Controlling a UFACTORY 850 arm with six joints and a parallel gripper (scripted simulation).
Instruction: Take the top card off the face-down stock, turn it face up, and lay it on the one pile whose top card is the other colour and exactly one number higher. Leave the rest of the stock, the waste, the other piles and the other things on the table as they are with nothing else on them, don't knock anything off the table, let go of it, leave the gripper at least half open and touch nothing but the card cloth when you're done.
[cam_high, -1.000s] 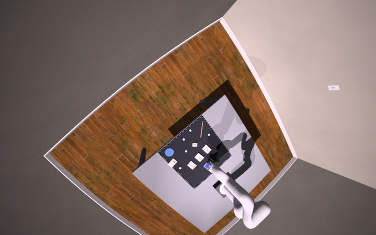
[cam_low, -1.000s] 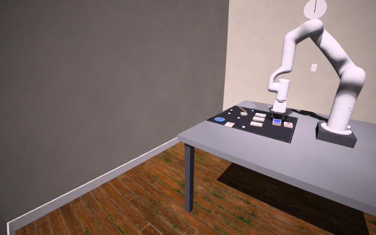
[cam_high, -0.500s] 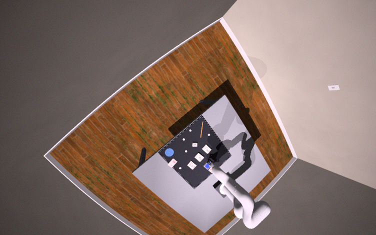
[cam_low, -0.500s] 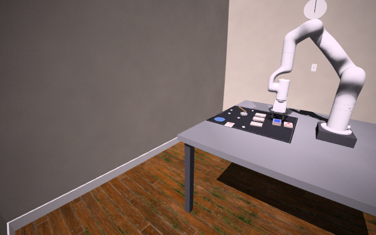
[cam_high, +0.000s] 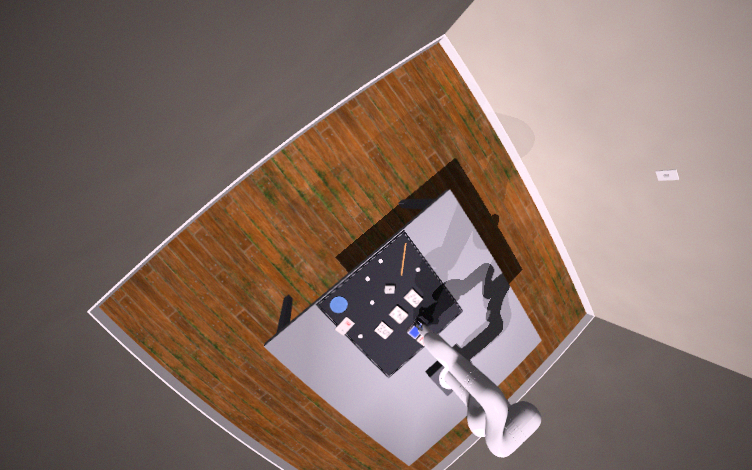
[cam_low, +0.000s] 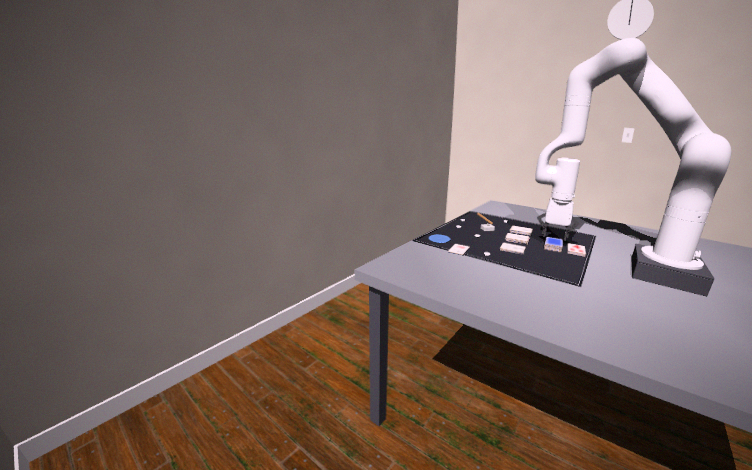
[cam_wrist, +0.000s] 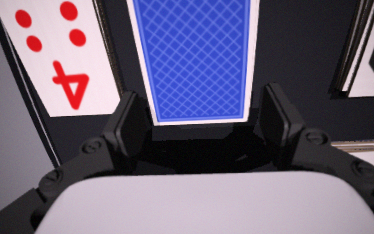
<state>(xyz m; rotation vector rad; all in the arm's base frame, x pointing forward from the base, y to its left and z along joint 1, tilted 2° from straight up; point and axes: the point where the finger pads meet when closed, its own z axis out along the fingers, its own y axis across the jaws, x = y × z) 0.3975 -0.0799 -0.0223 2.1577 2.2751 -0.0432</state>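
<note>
The red 4 card is 30 mm to the left of my hand and 20 mm below it. From my hand the other things lie so: black card cloth: 170 mm ahead, 50 mm below, 20 mm to the left; red 4: 90 mm behind, 30 mm to the left, 30 mm below; black 2: 150 mm ahead, 30 mm to the left, 30 mm below.
</note>
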